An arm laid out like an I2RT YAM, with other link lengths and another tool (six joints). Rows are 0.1 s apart.
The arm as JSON. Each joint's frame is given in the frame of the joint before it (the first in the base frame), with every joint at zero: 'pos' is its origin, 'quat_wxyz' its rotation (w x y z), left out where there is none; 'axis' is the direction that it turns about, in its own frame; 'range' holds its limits. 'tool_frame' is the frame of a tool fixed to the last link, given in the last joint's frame.
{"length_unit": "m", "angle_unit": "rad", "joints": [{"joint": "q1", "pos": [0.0, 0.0, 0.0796], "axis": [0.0, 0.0, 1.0], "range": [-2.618, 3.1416]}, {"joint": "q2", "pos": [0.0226, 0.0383, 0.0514], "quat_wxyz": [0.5, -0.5, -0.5, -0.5], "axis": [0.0, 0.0, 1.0], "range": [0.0, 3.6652]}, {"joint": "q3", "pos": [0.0, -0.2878, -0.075], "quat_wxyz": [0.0, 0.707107, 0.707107, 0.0], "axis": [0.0, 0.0, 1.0], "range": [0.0, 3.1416]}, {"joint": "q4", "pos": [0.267, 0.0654, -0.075], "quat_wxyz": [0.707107, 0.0, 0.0, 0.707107], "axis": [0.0, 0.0, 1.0], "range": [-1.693, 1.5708]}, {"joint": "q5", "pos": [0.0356, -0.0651, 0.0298], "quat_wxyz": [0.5, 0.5, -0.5, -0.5], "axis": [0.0, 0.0, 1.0], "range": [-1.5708, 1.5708]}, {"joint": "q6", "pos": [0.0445, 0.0, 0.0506], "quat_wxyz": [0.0, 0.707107, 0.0, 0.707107], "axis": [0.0, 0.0, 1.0], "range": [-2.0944, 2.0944]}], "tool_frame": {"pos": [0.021, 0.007, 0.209], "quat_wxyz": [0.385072, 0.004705, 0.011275, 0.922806]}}
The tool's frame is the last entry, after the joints.
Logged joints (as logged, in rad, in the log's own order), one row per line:
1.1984, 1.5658, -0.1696, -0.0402, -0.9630, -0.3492
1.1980, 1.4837, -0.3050, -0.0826, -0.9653, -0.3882
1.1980, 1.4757, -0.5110, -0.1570, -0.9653, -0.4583
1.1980, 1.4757, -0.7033, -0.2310, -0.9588, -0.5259
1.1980, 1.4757, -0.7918, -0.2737, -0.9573, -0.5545
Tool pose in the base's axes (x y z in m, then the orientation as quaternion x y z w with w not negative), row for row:
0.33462, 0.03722, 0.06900, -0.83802, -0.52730, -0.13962, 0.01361
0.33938, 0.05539, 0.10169, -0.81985, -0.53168, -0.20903, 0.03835
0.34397, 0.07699, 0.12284, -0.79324, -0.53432, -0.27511, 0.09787
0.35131, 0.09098, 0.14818, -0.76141, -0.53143, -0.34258, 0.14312
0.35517, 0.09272, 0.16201, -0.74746, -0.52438, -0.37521, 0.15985
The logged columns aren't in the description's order. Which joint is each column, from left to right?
Columns, left to right: q3, q2, q5, q1, q4, q6.
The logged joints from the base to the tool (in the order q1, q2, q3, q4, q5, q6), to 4 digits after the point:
-0.0402, 1.5658, 1.1984, -0.9630, -0.1696, -0.3492
-0.0826, 1.4837, 1.1980, -0.9653, -0.3050, -0.3882
-0.1570, 1.4757, 1.1980, -0.9653, -0.5110, -0.4583
-0.2310, 1.4757, 1.1980, -0.9588, -0.7033, -0.5259
-0.2737, 1.4757, 1.1980, -0.9573, -0.7918, -0.5545

